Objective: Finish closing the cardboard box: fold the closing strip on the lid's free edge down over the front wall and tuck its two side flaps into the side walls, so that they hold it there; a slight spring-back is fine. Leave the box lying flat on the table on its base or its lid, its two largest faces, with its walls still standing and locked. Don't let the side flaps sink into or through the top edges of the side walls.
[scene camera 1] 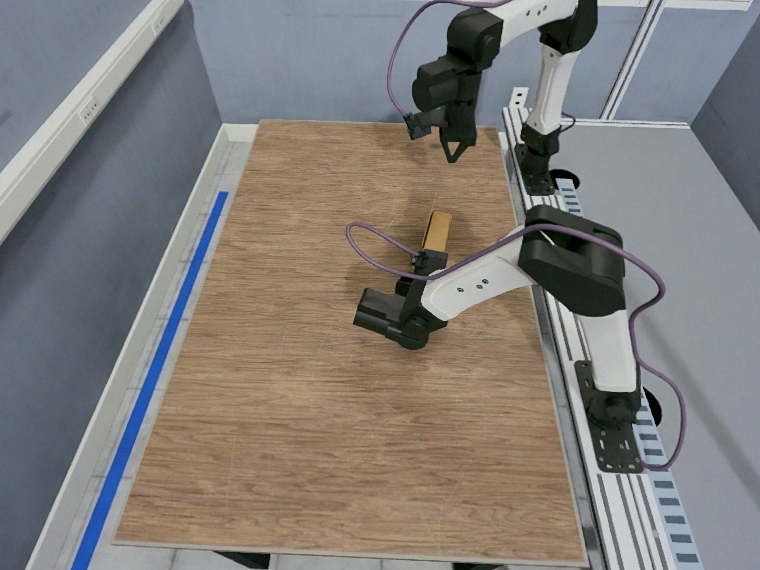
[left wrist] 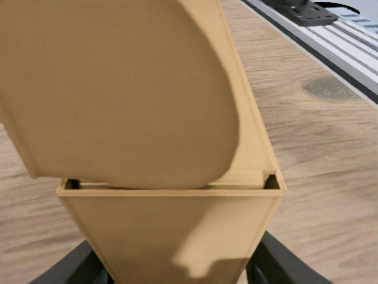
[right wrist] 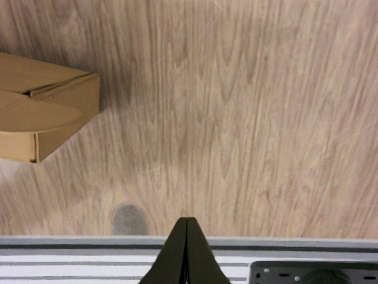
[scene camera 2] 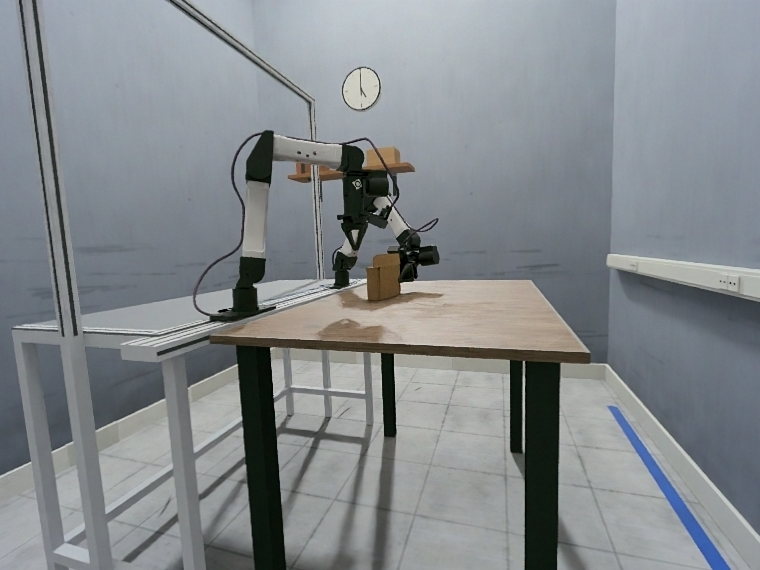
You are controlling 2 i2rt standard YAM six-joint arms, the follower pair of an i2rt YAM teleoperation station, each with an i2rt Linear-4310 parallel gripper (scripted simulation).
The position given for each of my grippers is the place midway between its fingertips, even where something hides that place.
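Observation:
Visible: my left gripper (left wrist: 181, 231); my right gripper (scene camera 1: 451, 162) (scene camera 2: 355, 250) (right wrist: 187, 229). Also visible is a rounded side flap (left wrist: 143, 101).

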